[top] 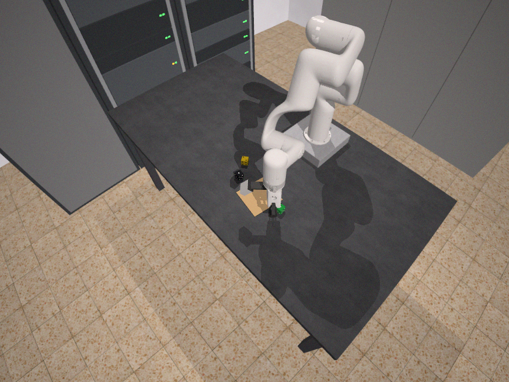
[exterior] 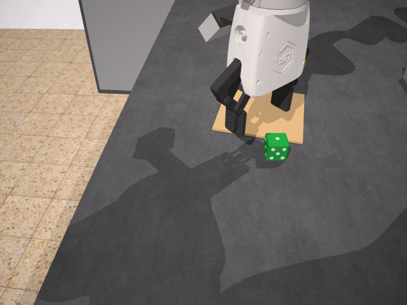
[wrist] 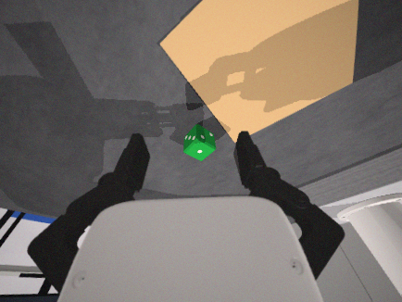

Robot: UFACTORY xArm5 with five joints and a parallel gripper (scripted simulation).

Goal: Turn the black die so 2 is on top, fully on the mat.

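The green die is 2 cm behind my hand, 2 cm to the left of it and 4 cm below it. From my hand the other things lie so: yellow die 14 cm behind, 24 cm to the right, 4 cm below; black die 6 cm behind, 22 cm to the right, 4 cm below; tan mat 3 cm behind, 9 cm to the right, 6 cm below.
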